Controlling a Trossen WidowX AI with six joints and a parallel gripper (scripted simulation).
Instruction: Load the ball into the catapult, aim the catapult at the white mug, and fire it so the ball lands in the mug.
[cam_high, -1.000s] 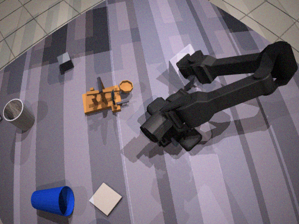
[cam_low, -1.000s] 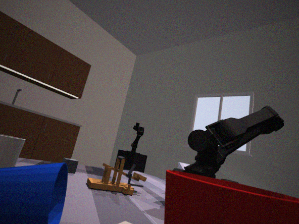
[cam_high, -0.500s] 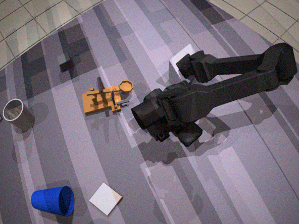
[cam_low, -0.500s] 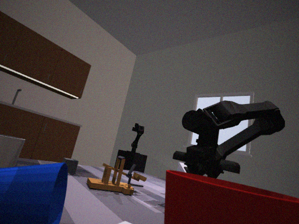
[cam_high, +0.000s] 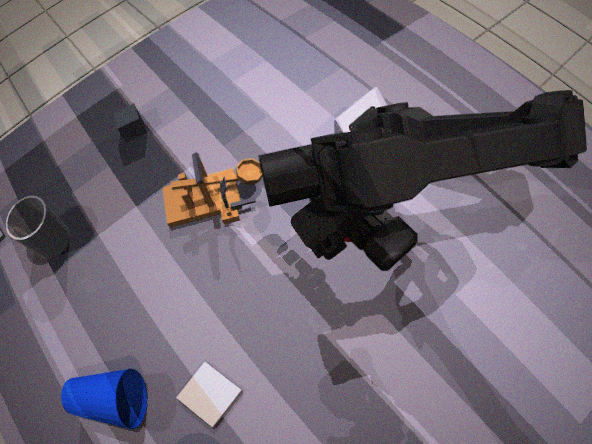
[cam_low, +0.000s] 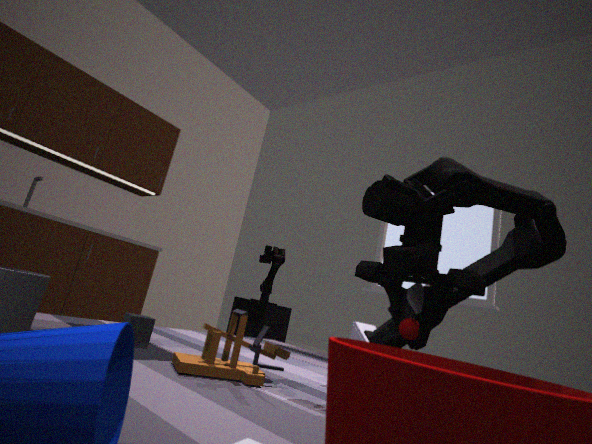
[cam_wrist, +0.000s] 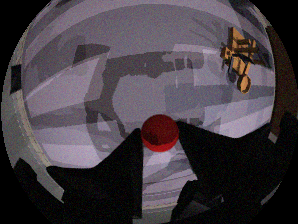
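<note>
Now: gripper tip 60 mm short of the wooden catapult, 240 mm to the left of it and 80 mm above it. Round my gripper tip: red ball (10 mm above); white tile (310 mm ahead, 120 mm below); red container (410 mm ahead, 140 mm to the left, 100 mm below).
</note>
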